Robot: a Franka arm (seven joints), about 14 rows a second.
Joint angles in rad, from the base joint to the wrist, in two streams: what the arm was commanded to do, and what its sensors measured. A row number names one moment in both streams.
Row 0, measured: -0.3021 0.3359 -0.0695 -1.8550 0.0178 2.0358 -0.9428
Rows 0 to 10, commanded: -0.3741 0.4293 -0.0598 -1.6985 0.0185 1.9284 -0.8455; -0.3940 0.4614 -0.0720 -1.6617 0.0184 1.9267 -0.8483; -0.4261 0.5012 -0.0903 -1.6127 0.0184 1.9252 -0.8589; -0.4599 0.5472 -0.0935 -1.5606 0.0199 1.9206 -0.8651; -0.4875 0.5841 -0.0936 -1.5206 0.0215 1.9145 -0.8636; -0.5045 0.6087 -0.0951 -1.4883 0.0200 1.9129 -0.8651; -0.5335 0.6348 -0.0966 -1.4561 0.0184 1.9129 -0.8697; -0.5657 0.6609 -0.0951 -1.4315 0.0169 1.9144 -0.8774; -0.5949 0.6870 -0.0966 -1.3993 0.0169 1.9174 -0.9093; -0.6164 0.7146 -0.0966 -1.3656 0.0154 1.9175 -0.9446; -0.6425 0.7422 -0.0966 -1.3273 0.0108 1.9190 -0.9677
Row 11, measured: -0.5963 0.6740 -0.1068 -1.4430 0.0157 1.9569 -0.9221
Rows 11 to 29, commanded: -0.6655 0.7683 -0.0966 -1.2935 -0.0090 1.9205 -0.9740; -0.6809 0.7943 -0.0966 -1.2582 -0.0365 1.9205 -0.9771; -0.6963 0.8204 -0.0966 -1.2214 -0.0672 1.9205 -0.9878; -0.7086 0.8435 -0.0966 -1.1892 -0.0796 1.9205 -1.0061; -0.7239 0.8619 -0.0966 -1.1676 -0.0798 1.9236 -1.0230; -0.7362 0.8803 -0.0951 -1.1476 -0.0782 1.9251 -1.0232; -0.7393 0.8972 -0.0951 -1.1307 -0.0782 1.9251 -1.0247; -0.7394 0.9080 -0.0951 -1.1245 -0.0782 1.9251 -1.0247; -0.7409 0.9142 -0.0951 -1.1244 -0.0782 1.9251 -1.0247; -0.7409 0.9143 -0.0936 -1.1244 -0.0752 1.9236 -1.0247; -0.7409 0.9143 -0.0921 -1.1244 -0.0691 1.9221 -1.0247; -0.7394 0.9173 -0.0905 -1.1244 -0.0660 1.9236 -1.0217; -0.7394 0.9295 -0.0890 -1.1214 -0.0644 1.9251 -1.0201; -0.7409 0.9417 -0.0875 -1.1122 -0.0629 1.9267 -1.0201; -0.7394 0.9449 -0.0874 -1.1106 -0.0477 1.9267 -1.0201; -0.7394 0.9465 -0.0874 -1.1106 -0.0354 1.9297 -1.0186; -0.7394 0.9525 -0.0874 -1.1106 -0.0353 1.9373 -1.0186; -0.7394 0.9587 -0.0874 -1.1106 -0.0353 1.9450 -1.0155; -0.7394 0.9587 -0.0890 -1.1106 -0.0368 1.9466 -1.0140
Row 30, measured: -0.7299 0.9333 -0.0949 -1.1563 -0.0531 1.9548 -1.0101
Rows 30 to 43, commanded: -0.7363 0.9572 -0.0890 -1.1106 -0.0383 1.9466 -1.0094; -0.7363 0.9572 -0.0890 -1.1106 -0.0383 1.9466 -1.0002; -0.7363 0.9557 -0.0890 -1.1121 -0.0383 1.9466 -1.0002; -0.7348 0.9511 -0.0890 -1.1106 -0.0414 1.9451 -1.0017; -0.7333 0.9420 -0.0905 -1.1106 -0.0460 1.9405 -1.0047; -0.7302 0.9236 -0.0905 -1.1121 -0.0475 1.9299 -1.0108; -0.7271 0.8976 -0.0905 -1.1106 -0.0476 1.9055 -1.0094; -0.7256 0.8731 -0.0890 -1.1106 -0.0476 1.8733 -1.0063; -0.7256 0.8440 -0.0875 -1.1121 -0.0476 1.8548 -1.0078; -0.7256 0.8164 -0.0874 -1.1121 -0.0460 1.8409 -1.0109; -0.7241 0.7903 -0.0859 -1.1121 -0.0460 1.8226 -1.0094; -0.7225 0.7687 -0.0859 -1.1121 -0.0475 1.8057 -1.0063; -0.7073 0.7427 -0.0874 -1.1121 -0.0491 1.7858 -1.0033; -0.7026 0.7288 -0.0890 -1.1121 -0.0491 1.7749 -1.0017
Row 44, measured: -0.7175 0.7748 -0.0883 -1.0914 -0.0532 1.8048 -1.0060
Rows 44 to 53, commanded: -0.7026 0.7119 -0.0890 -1.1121 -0.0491 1.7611 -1.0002; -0.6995 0.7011 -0.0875 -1.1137 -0.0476 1.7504 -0.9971; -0.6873 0.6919 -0.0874 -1.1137 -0.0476 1.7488 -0.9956; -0.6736 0.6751 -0.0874 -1.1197 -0.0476 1.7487 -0.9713; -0.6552 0.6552 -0.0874 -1.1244 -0.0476 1.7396 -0.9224; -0.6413 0.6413 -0.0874 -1.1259 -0.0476 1.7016 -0.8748; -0.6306 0.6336 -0.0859 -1.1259 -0.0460 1.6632 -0.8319; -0.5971 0.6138 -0.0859 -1.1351 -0.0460 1.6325 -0.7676; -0.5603 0.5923 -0.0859 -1.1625 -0.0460 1.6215 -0.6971; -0.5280 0.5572 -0.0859 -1.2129 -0.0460 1.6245 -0.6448
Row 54, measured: -0.5873 0.6405 -0.0795 -1.1060 -0.0526 1.6320 -0.7461
